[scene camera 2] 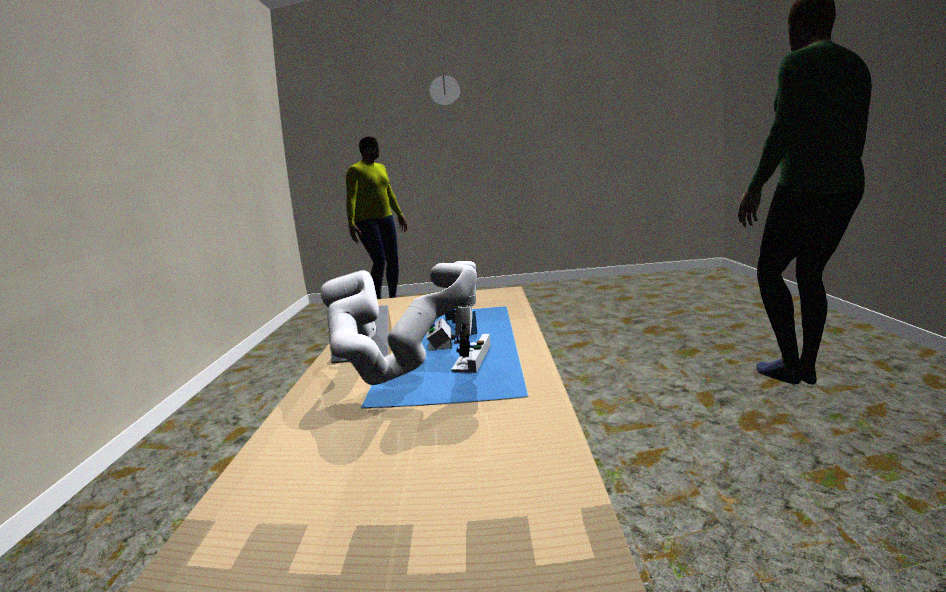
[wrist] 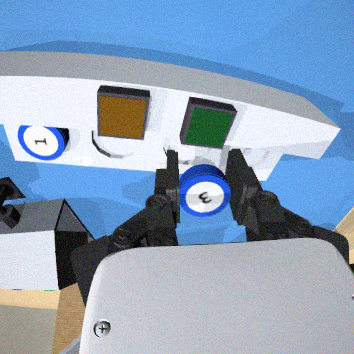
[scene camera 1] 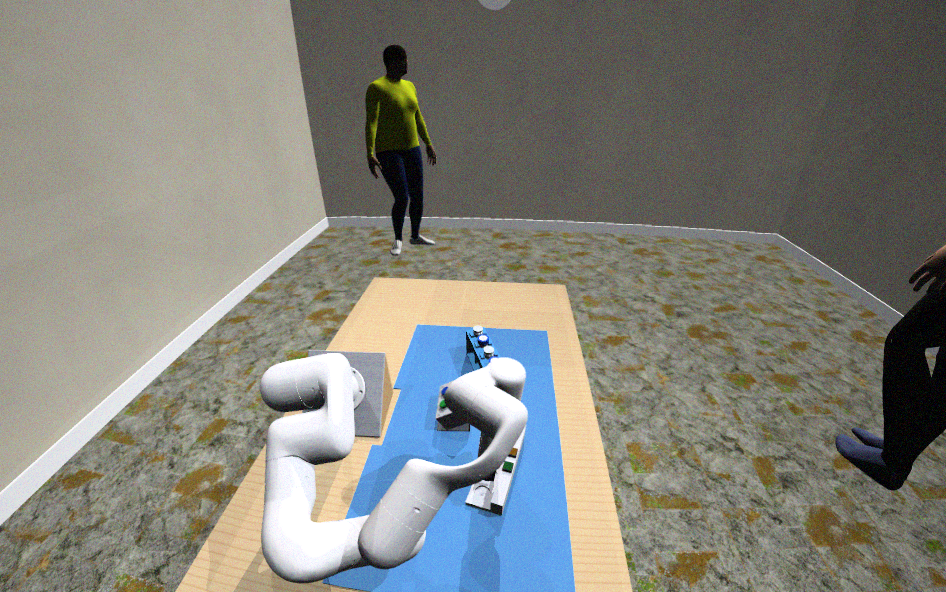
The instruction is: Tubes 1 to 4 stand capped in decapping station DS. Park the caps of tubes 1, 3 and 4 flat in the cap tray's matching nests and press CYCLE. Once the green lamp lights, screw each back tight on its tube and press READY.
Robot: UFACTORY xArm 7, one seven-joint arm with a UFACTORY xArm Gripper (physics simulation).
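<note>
My gripper is shut on the blue cap with a white top marked 3. It holds the cap upright over the near edge of the white cap tray, in front of the third nest, which the fingers partly hide. The blue cap marked 1 lies flat in the tray's end nest. The second nest is empty. The tray's amber square and green square look dark. A blue rack at the far end holds several tubes; their numbers are unreadable.
A grey-white button box stands between the rack and the tray, on the side towards the arm's base. The blue mat lies on the wooden table. Two people stand beyond the table.
</note>
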